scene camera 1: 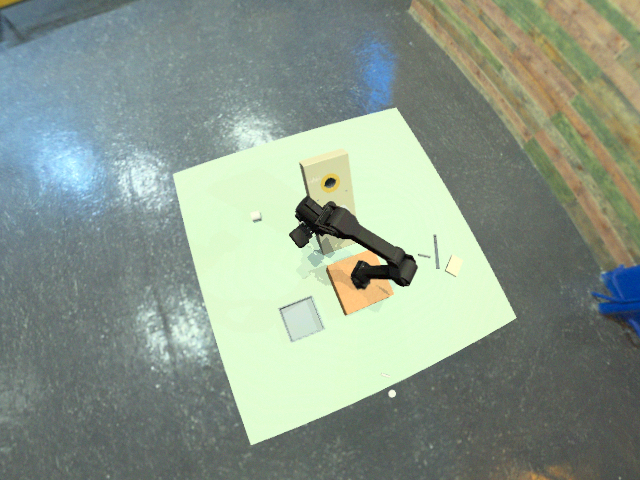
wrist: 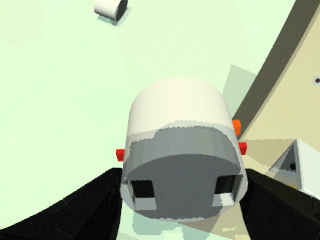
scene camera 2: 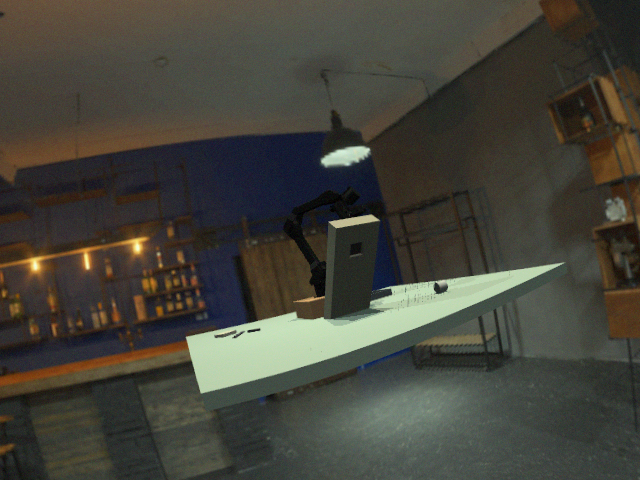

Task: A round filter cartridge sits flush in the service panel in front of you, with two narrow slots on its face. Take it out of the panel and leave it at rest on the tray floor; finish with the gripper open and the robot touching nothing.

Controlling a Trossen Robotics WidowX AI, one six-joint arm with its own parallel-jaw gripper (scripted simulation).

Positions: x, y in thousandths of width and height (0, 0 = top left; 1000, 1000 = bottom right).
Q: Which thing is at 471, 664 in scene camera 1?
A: A grey tray.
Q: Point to a beige service panel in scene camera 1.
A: At 512, 370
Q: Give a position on a beige service panel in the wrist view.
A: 852, 481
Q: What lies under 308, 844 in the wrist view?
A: The gripper.
